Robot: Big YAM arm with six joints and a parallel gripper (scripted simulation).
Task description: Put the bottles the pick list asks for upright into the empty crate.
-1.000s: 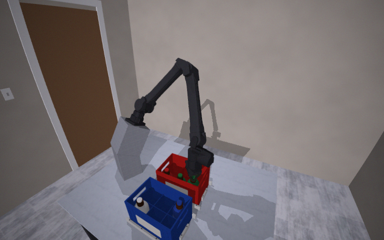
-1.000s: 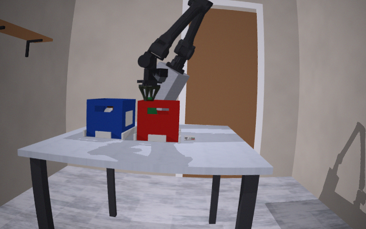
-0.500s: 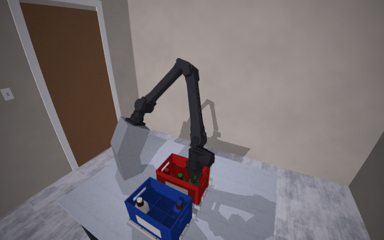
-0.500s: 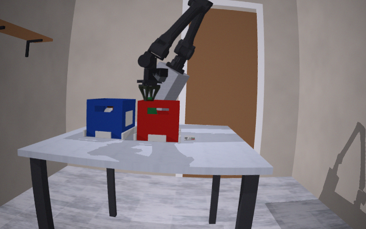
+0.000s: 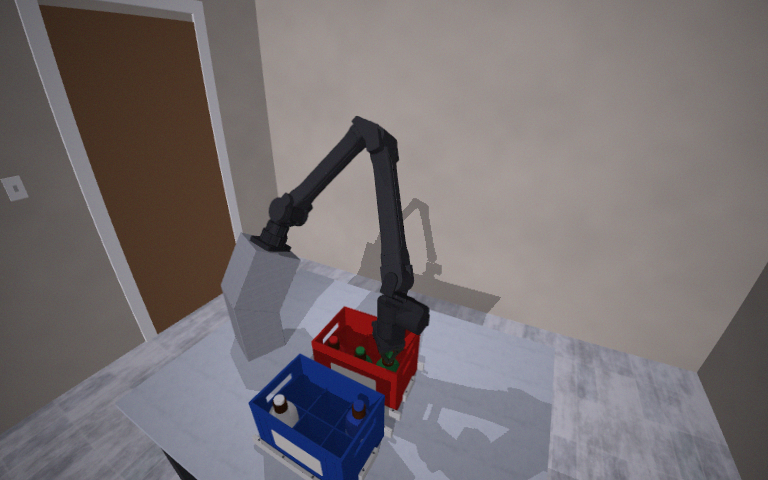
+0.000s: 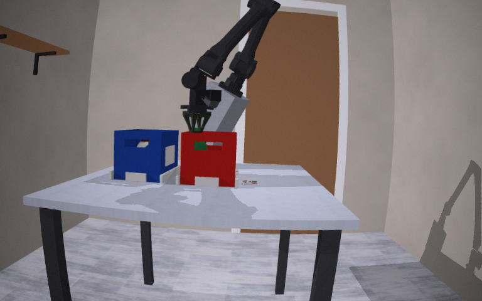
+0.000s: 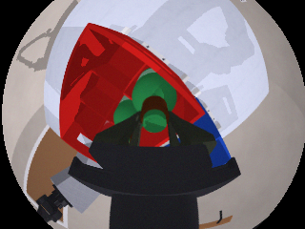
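Now: hand 90 mm past the red crate, 40 mm to the right of it and 90 mm above it. Round my hand: blue crate: 80 mm behind, 200 mm to the right, 90 mm below; then red-label bottle: 180 mm behind, 10 mm to the right, 90 mm below; then blue bottle: 10 mm ahead, 160 mm to the right, 90 mm below.
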